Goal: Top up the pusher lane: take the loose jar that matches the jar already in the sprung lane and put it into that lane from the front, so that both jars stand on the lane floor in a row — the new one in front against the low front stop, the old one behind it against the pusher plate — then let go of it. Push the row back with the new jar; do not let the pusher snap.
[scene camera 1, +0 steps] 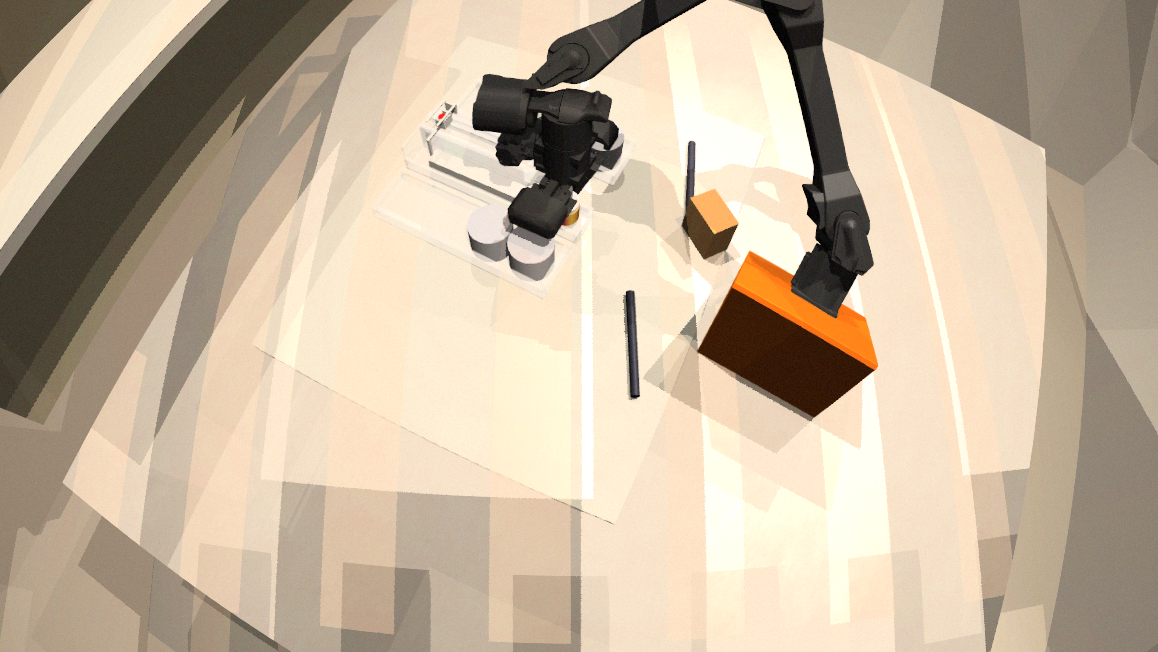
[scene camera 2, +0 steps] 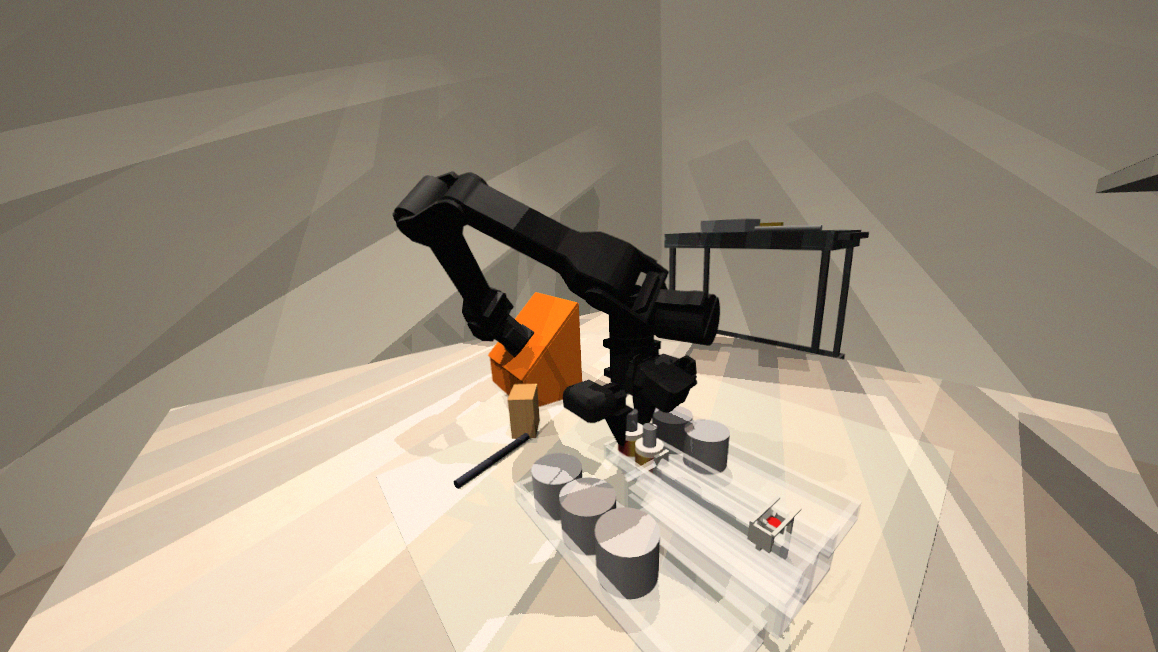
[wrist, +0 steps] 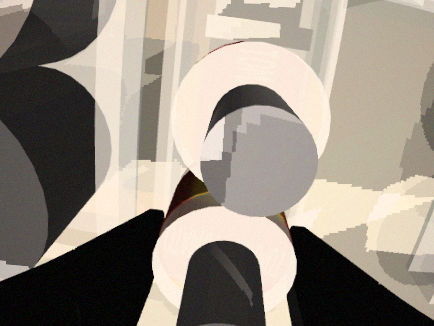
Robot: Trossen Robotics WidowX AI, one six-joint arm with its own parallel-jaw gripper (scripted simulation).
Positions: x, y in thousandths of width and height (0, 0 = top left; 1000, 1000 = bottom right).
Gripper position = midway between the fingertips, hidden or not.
Note:
In view: the gripper (scene camera 2: 545, 674), a jar (wrist: 478, 793), a jar (scene camera 2: 560, 685), a tan block (scene camera 1: 613, 343) and a clear sprung lane (scene camera 2: 610, 801).
The tan block shows as well in scene camera 2 (scene camera 2: 451, 617). The gripper also shows in scene camera 1 (scene camera 1: 487, 318) and in the wrist view (wrist: 520, 713). The clear sprung lane shows as well in scene camera 1 (scene camera 1: 398, 214) and in the wrist view (wrist: 427, 133). The wrist view misses the tan block: it is out of frame.

